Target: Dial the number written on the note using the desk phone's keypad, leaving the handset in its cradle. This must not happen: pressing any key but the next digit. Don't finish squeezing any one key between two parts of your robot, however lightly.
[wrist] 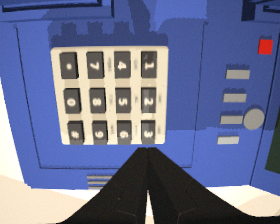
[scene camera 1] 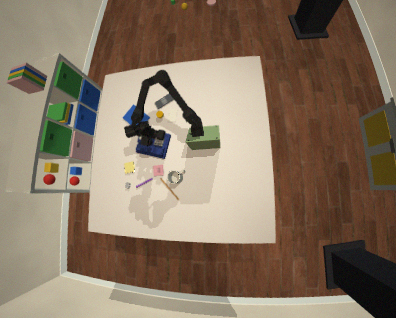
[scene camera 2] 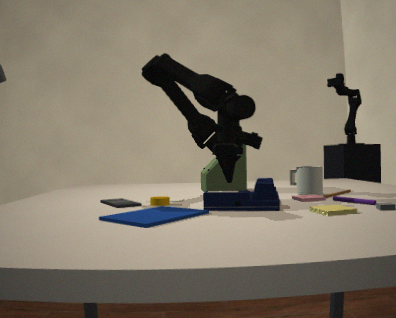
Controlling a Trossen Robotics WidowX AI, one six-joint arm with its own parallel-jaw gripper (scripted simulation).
Labels:
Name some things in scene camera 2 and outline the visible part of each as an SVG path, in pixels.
My gripper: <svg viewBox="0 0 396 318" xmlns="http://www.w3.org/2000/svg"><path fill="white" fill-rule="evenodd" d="M219 122L218 126L216 126L218 142L212 147L212 155L222 155L216 156L227 183L231 183L235 163L239 159L238 157L241 157L237 156L237 154L243 154L241 146L245 144L259 150L263 138L253 136L253 134L258 135L258 133L252 132L250 134L241 131L242 127L239 122Z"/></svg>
A blue book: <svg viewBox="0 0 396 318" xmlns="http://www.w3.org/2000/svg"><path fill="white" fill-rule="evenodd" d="M209 210L160 206L100 216L99 220L148 228L209 214Z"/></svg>

